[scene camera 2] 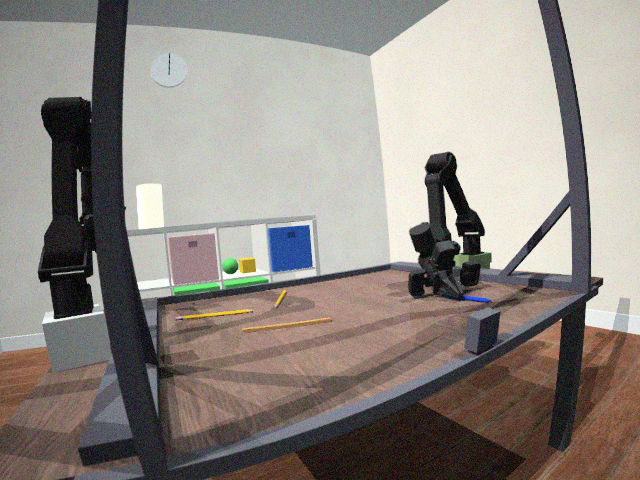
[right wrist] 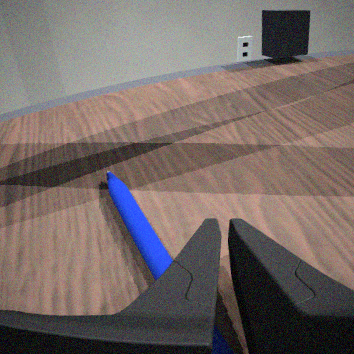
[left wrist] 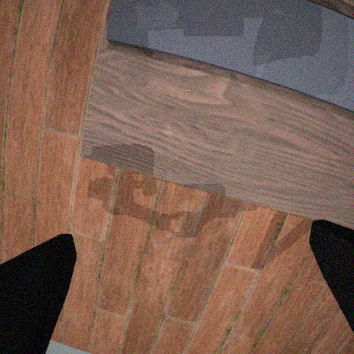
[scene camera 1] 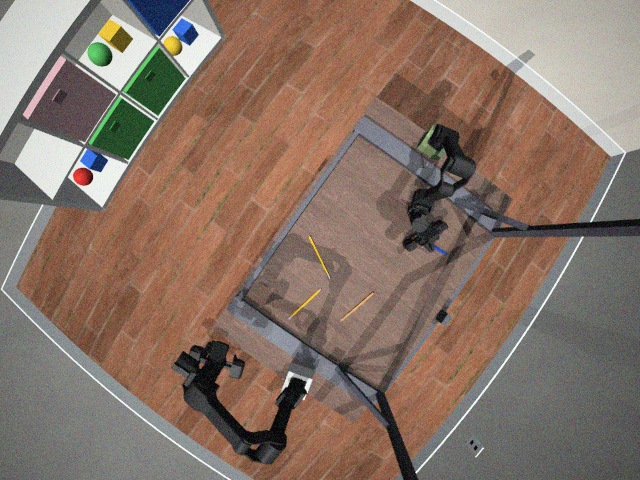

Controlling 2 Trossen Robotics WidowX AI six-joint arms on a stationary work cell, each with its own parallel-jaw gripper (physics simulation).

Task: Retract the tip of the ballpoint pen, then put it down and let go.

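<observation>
The blue ballpoint pen lies low over the table; a small pale point shows at its tapered end in the right wrist view. My right gripper is closed to a narrow gap around the pen's rear part. The pen passes behind one finger and shows again in the gap; its rear end and button are hidden. My left gripper is open and empty, off the table beyond its left end in scene camera 1.
A yellow pencil, another yellow pencil and an orange pencil lie on the table. A dark block stands at the table's edge. Frame posts rise at its corners.
</observation>
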